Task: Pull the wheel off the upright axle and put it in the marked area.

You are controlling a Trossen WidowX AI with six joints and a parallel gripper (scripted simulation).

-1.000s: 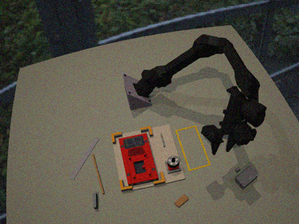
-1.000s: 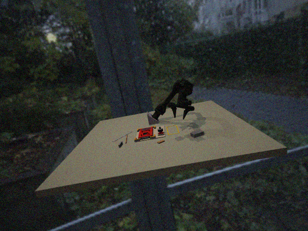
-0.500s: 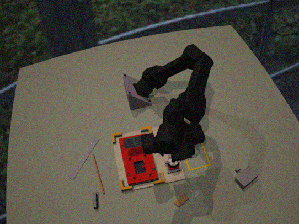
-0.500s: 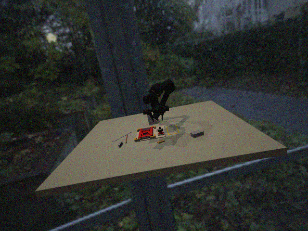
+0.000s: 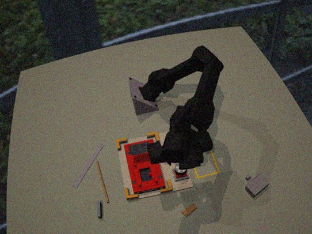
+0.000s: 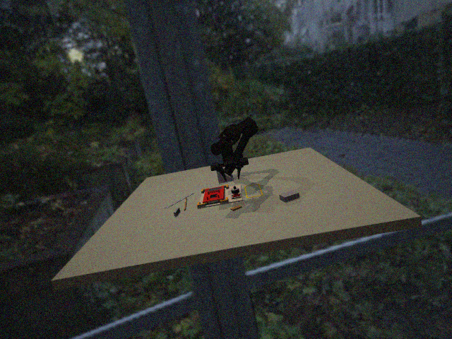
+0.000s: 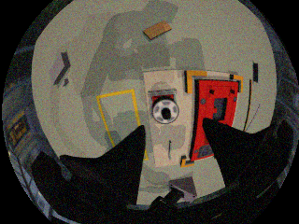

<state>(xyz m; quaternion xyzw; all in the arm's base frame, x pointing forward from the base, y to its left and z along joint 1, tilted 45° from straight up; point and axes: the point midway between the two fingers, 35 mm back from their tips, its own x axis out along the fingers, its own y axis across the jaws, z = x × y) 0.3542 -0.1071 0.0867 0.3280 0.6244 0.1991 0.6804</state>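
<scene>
My gripper tip is 14 cm short of the brown block, 2 cm to the left of it and 9 cm above it. Also, from my gripper tip: grey block: 16 cm ahead, 23 cm to the left, 8 cm below; orange rod: 8 cm behind, 26 cm to the right, 9 cm below; small dark piece: 3 cm ahead, 30 cm to the right, 9 cm below.
</scene>
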